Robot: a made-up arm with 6 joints. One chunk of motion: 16 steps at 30 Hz.
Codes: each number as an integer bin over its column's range. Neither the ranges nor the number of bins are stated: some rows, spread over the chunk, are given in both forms.
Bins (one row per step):
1: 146 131 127 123 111 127
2: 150 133 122 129 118 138
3: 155 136 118 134 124 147
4: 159 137 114 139 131 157
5: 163 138 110 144 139 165
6: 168 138 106 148 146 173
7: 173 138 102 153 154 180
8: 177 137 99 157 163 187
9: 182 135 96 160 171 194
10: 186 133 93 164 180 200
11: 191 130 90 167 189 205
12: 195 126 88 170 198 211
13: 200 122 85 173 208 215
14: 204 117 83 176 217 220
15: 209 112 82 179 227 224
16: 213 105 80 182 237 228
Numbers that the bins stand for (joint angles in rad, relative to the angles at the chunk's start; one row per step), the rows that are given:
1: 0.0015 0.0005 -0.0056 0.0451 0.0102 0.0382
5: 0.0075 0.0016 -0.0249 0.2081 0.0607 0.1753
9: 0.0142 0.0012 -0.0408 0.3324 0.1185 0.2799
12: 0.0188 -0.0002 -0.0499 0.4100 0.1672 0.3413
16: 0.0252 -0.0035 -0.0590 0.5032 0.2375 0.4026
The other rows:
2: 0.0029 0.0009 -0.0113 0.0916 0.0229 0.0779
3: 0.0047 0.0013 -0.0158 0.1305 0.0337 0.1104
4: 0.0061 0.0015 -0.0204 0.1693 0.0463 0.1464
6: 0.0093 0.0016 -0.0295 0.2392 0.0734 0.2042
7: 0.0111 0.0016 -0.0340 0.2780 0.0878 0.2294
8: 0.0125 0.0015 -0.0374 0.3091 0.1040 0.2547
10: 0.0156 0.0009 -0.0442 0.3634 0.1347 0.3016
11: 0.0174 0.0004 -0.0476 0.3867 0.1509 0.3196
13: 0.0206 -0.0009 -0.0533 0.4333 0.1852 0.3557
14: 0.0220 -0.0016 -0.0556 0.4566 0.2015 0.3737
15: 0.0238 -0.0024 -0.0567 0.4799 0.2195 0.3882

